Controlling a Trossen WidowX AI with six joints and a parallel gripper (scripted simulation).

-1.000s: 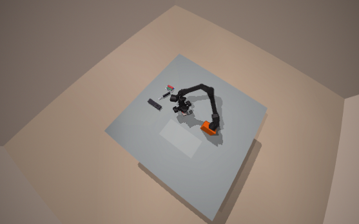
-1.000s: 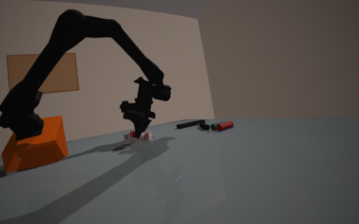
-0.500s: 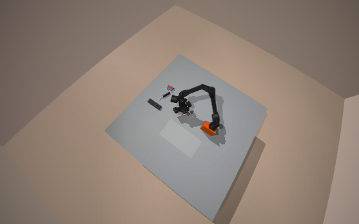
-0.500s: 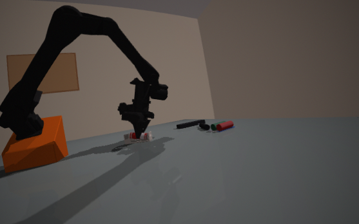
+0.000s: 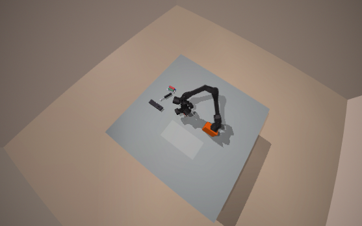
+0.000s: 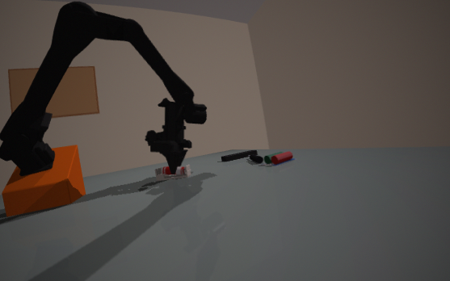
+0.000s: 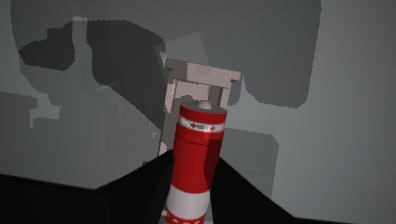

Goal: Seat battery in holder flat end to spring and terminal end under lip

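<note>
The battery is 1 cm above my gripper tip. From my gripper tip the other things lie so: black remote: 31 cm ahead, 8 cm to the left.
</note>
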